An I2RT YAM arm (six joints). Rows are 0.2 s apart.
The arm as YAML. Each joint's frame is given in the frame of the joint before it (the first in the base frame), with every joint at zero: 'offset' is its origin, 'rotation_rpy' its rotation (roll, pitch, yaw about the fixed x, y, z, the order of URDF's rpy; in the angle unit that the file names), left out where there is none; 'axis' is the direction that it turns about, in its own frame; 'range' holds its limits. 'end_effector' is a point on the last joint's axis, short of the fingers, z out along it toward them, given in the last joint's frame.
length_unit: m
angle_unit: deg
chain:
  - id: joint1
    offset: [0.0, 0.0, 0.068]
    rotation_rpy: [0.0, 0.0, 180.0]
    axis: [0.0, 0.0, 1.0]
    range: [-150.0, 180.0]
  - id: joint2
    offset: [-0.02, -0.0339, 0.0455]
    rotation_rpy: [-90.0, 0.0, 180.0]
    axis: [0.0, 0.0, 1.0]
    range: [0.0, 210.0]
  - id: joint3
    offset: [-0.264, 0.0, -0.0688]
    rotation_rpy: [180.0, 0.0, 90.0]
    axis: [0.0, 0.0, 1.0]
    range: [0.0, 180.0]
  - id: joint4
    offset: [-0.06, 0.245, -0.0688]
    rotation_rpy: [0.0, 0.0, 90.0]
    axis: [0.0, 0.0, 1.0]
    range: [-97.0, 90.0]
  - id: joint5
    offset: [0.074, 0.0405, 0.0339]
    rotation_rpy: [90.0, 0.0, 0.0]
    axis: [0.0, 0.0, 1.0]
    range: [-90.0, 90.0]
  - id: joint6
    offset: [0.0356, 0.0, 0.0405]
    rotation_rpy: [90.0, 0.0, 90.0]
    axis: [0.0, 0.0, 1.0]
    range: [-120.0, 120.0]
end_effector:
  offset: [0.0, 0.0, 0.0]
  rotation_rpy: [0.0, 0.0, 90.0]
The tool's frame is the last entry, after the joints.
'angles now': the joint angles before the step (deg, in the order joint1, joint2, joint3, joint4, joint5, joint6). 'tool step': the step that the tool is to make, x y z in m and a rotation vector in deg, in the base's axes. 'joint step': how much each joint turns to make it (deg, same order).
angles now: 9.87, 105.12, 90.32, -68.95, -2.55, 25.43
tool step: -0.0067, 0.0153, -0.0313, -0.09, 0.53, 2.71
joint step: 2.66, 0.00, -7.11, 6.57, -0.02, -0.05
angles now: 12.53, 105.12, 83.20, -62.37, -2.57, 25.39
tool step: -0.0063, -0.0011, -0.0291, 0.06, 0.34, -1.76
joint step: 0.05, 0.00, -6.74, 6.50, 0.04, 1.82
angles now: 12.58, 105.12, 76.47, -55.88, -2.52, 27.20
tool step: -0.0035, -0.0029, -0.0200, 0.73, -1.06, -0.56
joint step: -0.40, -0.01, -4.83, 6.02, -0.47, 0.21
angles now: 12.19, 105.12, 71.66, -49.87, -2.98, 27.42
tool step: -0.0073, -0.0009, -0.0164, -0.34, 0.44, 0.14
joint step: 0.14, 0.02, -3.95, 3.47, 0.24, -0.03
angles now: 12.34, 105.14, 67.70, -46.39, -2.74, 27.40
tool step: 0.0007, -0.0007, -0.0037, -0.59, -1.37, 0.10
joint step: -0.05, 0.00, -0.98, 2.18, 0.84, -0.25
